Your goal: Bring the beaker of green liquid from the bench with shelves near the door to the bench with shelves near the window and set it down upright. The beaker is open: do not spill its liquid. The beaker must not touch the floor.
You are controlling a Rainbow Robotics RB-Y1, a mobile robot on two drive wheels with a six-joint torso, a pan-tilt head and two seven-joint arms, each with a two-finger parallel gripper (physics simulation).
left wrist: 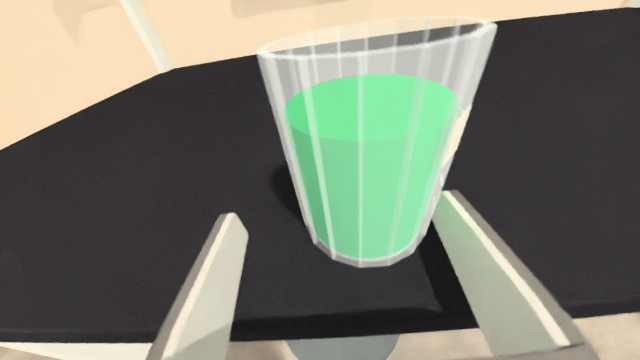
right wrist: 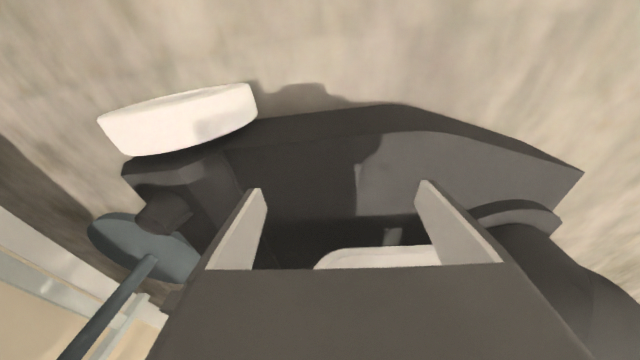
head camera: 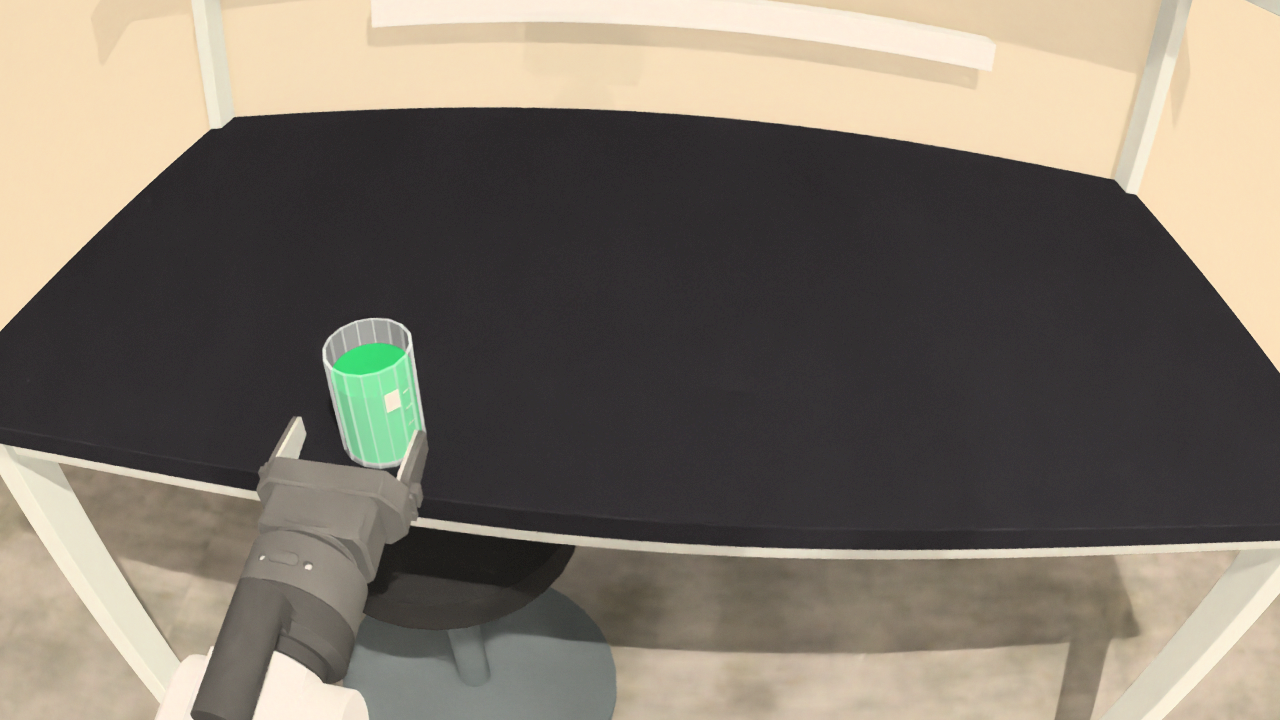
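The clear beaker of green liquid stands upright on the black bench top, near its front edge at the left in the head view. My left gripper is open and empty at the front edge, pointing at the beaker. In the left wrist view the beaker appears between and beyond the fingertips, closer to the finger at the picture's right; whether that finger touches it I cannot tell. My right gripper is open and empty, above the robot's dark base.
A round stool with a black seat and grey foot is under the bench's front edge. White bench legs stand at both sides. A white rail runs along the wall behind. A white wheel shows on the base.
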